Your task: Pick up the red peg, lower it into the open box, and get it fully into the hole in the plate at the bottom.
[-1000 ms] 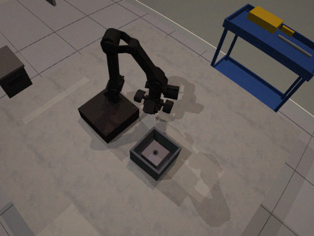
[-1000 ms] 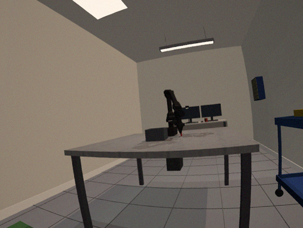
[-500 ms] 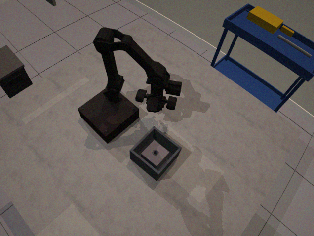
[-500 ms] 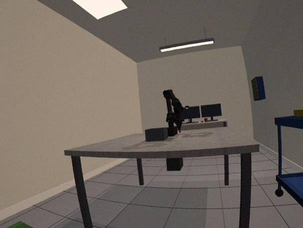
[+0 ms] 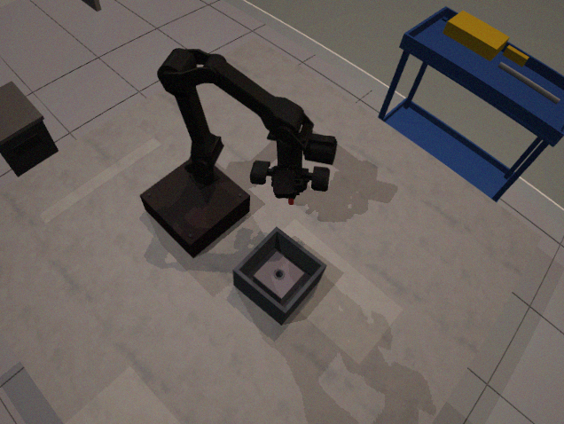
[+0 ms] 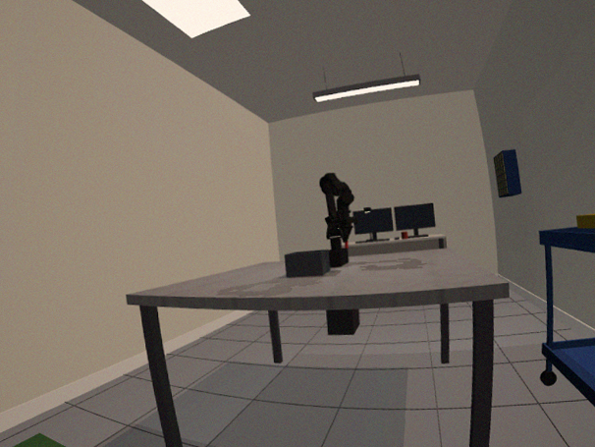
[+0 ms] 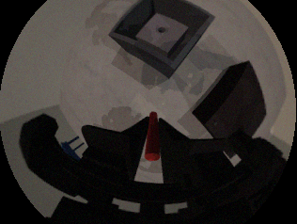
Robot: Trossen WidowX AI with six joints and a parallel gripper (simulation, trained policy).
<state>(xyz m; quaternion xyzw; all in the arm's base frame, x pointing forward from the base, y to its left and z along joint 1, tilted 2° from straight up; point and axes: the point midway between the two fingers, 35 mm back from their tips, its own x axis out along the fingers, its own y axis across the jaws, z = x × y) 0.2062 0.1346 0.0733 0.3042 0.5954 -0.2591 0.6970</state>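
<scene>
Right now the pale plate is 13 cm to the right of my gripper tip, 13 cm ahead of it and 8 cm below it. Round my gripper tip: dark box 13 cm to the right, 13 cm ahead, 10 cm below; then red peg 1 cm behind, 1 cm above.
</scene>
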